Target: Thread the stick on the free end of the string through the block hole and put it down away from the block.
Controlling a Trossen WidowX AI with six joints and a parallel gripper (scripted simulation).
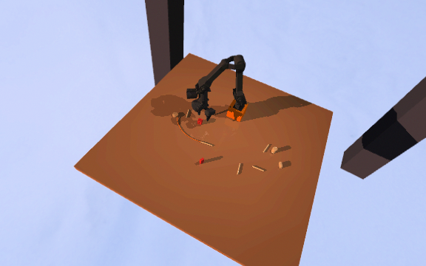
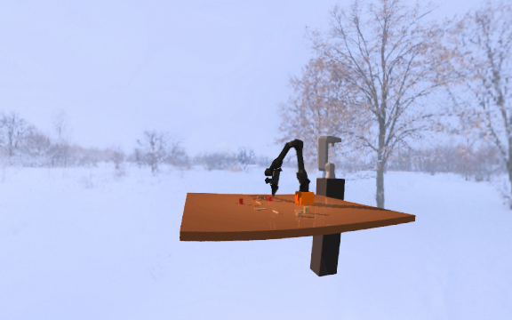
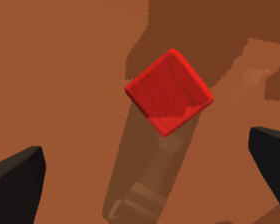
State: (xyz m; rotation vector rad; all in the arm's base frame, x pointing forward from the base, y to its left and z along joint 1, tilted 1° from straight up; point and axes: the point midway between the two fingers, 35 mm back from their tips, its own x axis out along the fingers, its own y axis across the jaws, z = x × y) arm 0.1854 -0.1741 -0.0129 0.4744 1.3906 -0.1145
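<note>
My gripper tip is 20 mm short of the red block, 10 mm to the left of it and 30 mm above it. From my gripper tip the other things lie so: thin wooden stick 140 mm ahead, 100 mm to the left, 40 mm below; red object 270 mm ahead, 160 mm to the left, 20 mm below; round wooden button 60 mm ahead, 190 mm to the right, 40 mm below.
</note>
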